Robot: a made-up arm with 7 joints.
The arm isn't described. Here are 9 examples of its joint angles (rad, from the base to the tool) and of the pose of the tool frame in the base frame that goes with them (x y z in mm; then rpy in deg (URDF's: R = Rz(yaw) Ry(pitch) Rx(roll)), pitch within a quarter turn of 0, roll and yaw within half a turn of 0).
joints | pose
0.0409 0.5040 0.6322 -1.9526 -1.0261 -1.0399 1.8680 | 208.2 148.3 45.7 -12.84 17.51 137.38
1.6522 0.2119 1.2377 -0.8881 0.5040 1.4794 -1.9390 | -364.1 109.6 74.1 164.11 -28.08 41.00
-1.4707 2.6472 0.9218 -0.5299 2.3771 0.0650 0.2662 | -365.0 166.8 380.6 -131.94 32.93 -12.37
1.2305 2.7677 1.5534 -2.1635 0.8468 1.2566 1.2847 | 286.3 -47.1 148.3 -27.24 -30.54 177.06
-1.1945 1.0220 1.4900 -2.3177 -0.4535 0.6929 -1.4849 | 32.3 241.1 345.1 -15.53 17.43 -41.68
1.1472 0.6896 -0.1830 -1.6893 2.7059 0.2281 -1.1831 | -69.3 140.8 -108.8 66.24 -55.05 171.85
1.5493 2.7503 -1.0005 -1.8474 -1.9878 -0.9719 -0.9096 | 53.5 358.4 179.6 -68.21 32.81 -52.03
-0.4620 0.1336 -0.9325 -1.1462 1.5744 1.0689 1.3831 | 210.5 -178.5 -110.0 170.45 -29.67 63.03
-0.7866 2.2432 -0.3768 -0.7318 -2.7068 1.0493 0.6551 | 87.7 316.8 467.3 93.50 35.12 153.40
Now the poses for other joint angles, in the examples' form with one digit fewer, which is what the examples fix.
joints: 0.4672 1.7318 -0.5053 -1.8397 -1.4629 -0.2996 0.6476
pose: 70 276 -20 -124.1 -71.7 163.2
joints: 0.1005 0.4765 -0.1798 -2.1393 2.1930 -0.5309 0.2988
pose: 197 78 7 124.0 12.4 -171.0
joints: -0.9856 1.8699 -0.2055 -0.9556 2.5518 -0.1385 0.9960
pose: 156 312 425 131.5 48.7 -139.4
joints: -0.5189 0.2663 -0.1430 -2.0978 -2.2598 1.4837 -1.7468
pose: 248 21 99 -114.1 40.8 -60.4
